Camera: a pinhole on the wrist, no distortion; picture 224 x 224 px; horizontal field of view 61.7 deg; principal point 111.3 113.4 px. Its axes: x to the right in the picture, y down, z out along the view. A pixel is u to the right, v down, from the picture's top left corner.
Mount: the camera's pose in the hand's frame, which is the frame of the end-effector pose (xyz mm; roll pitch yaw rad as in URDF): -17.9 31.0 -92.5 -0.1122 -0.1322 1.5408
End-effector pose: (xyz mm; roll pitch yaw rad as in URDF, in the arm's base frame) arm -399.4 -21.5 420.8 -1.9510 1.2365 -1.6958
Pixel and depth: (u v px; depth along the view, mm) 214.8 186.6 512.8
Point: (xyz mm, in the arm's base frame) -41.7 398.6 543.9
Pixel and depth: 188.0 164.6 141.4
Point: -366.8 79.2 459.7
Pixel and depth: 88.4 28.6 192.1
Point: -296.3 -31.2 371.6
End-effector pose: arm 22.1 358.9 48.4 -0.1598 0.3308 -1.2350
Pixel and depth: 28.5 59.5 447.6
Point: -83.9 142.9 380.1
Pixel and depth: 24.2 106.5 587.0
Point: -173.1 192.7 541.6
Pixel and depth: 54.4 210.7 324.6
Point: -90.2 473.9 319.4
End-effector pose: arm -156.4 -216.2 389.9 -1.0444 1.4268 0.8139
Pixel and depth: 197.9 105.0 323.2
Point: -361.5 -21.9 426.9
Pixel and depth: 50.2 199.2 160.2
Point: -145.7 -169.2 507.9
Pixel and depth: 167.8 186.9 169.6
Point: -247.7 -173.7 488.4
